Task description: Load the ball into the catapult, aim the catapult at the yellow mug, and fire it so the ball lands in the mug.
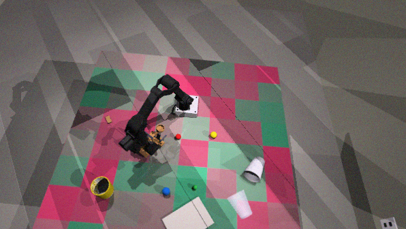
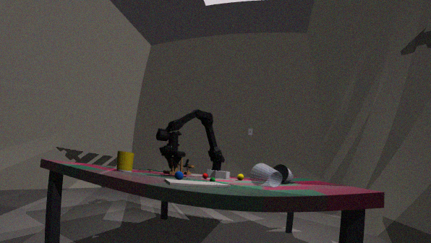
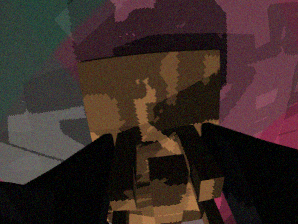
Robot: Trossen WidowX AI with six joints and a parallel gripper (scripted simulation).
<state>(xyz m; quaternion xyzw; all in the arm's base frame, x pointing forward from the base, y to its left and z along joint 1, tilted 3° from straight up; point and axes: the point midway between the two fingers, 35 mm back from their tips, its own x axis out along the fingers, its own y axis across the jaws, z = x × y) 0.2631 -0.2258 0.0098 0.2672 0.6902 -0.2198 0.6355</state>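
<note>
My gripper tip is 18 cm to the right of the red ball, 7 cm past it and 3 cm above it. Round my gripper tip: catapult (6 cm to the left, 4 cm behind, 2 cm above); blue ball (24 cm ahead, 12 cm to the left, 2 cm below); yellow mug (22 cm ahead, 19 cm to the right, 1 cm below).
</note>
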